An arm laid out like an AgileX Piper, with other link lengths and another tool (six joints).
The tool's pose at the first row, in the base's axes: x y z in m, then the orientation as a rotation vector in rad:
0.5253 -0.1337 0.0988 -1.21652 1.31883 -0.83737
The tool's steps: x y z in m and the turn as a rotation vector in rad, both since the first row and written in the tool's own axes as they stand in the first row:
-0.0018 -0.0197 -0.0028 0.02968 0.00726 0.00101
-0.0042 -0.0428 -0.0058 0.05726 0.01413 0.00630
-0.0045 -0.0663 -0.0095 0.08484 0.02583 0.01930
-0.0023 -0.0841 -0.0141 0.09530 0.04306 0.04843
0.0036 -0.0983 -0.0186 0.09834 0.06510 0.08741
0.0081 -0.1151 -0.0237 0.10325 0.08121 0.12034
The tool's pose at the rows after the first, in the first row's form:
0.5260 -0.1368 0.1185 -1.19051 1.30842 -0.85853
0.5270 -0.1402 0.1417 -1.16299 1.30089 -0.87495
0.5277 -0.1457 0.1648 -1.12832 1.30089 -0.88905
0.5267 -0.1526 0.1820 -1.09338 1.32292 -0.88598
0.5257 -0.1622 0.1948 -1.05519 1.35743 -0.87493
0.5244 -0.1711 0.2105 -1.02158 1.38281 -0.86490

